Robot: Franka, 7 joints.
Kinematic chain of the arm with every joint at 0, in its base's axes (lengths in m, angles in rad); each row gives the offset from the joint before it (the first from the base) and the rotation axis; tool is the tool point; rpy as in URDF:
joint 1: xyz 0 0 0.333 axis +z
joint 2: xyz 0 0 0 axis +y
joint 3: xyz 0 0 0.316 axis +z
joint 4: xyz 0.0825 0 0 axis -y
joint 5: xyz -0.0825 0 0.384 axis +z
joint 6: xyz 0 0 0 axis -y
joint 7: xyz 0.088 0 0 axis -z
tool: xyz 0 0 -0.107 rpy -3.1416 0 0
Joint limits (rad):
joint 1: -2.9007..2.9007
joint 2: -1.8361..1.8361
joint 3: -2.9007..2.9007
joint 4: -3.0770..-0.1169
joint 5: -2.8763..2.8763
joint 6: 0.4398..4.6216
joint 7: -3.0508..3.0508
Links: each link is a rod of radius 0.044 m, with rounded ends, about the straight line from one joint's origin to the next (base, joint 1, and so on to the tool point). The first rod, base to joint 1, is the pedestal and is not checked.
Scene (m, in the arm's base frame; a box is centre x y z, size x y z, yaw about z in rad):
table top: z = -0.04
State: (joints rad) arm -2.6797 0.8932 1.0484 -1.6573 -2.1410 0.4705 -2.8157
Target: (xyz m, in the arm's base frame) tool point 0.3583 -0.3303 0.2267
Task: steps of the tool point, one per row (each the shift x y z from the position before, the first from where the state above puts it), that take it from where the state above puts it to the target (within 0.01 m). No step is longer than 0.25 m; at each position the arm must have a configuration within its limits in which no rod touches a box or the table.
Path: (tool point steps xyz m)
1: 0.1956 -0.0600 -0.0556
2: 0.2011 0.0172 -0.0429
3: 0.1749 0.0885 -0.0295
4: 0.1231 0.1412 -0.0164

